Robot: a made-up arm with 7 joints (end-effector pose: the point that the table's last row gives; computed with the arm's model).
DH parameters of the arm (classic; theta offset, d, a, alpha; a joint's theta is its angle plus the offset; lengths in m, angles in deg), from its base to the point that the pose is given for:
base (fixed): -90 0.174 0 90
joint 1: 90 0.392 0.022 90
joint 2: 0 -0.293 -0.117 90
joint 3: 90 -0.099 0.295 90
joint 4: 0 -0.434 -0.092 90
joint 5: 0 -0.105 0.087 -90
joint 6: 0 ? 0.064 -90
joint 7: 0 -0.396 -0.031 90
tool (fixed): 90 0.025 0 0
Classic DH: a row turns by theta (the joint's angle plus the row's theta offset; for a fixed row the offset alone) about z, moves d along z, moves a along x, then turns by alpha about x.
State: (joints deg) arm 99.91 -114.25 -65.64 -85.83 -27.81 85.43 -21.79
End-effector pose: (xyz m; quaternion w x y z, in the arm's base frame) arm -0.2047 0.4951 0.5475 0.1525 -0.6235 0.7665 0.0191
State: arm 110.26 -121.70 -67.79 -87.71 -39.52 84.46 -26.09
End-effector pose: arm -0.1998 0.5270 0.5356 0.1455 -0.6356 0.7579 0.0193
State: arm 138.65 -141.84 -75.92 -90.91 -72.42 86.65 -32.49
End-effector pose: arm -0.2156 0.5586 0.5452 0.2132 -0.6533 0.7262 -0.0170
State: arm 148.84 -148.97 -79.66 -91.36 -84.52 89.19 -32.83
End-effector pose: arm -0.2529 0.5570 0.5668 0.2676 -0.6617 0.6992 -0.0407
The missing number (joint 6, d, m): 0.023
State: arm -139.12 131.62 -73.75 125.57 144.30 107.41 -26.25
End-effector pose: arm -0.1109 0.3756 0.6128 0.3339 -0.5040 0.5608 0.5657
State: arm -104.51 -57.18 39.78 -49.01 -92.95 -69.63 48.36
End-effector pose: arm -0.7990 0.0038 0.4219 0.4543 -0.0296 -0.6776 0.5775
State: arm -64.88 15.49 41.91 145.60 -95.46 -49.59 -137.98
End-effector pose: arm -0.2038 0.5786 0.0210 0.3997 -0.3328 -0.8046 0.2865
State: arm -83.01 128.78 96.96 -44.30 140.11 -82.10 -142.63
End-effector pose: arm 0.0730 -0.0027 1.1276 0.3992 -0.0183 0.8297 -0.3898
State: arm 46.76 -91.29 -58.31 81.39 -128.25 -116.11 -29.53
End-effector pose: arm -0.5842 0.0330 0.1154 0.6185 0.2982 -0.6802 0.2566
